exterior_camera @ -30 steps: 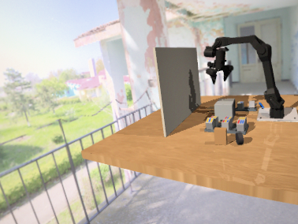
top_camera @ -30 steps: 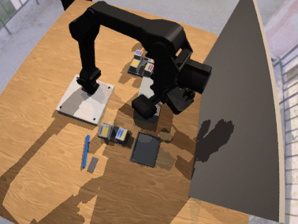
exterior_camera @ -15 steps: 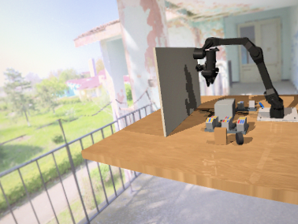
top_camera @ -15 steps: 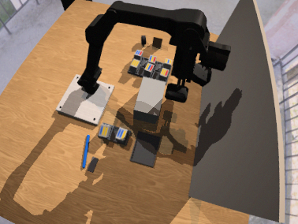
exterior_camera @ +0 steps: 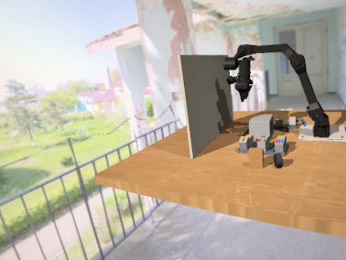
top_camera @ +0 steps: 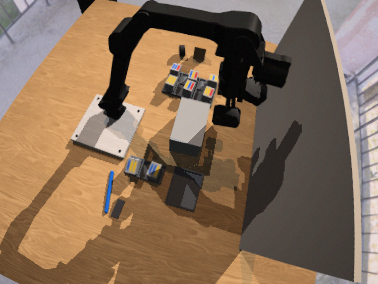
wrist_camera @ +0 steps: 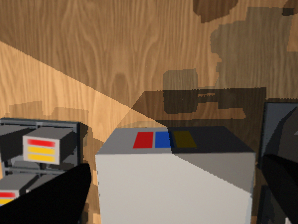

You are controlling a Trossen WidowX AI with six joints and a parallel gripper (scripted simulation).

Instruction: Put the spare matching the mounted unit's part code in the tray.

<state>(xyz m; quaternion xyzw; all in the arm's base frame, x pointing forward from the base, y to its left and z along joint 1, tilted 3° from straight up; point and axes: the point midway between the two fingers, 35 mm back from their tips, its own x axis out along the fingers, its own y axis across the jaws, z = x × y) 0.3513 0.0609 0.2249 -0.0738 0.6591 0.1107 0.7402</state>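
The grey spare block is 15 cm below my gripper tip, 15 cm behind it and 13 cm to the left of it. From my gripper tip the other things lie so: dark grey tray: 21 cm to the right, 19 cm below; then grey mounted unit: 14 cm below, 8 cm behind, 2 cm to the right; then tall dark panel: 17 cm ahead, 3 cm to the left, 3 cm above.
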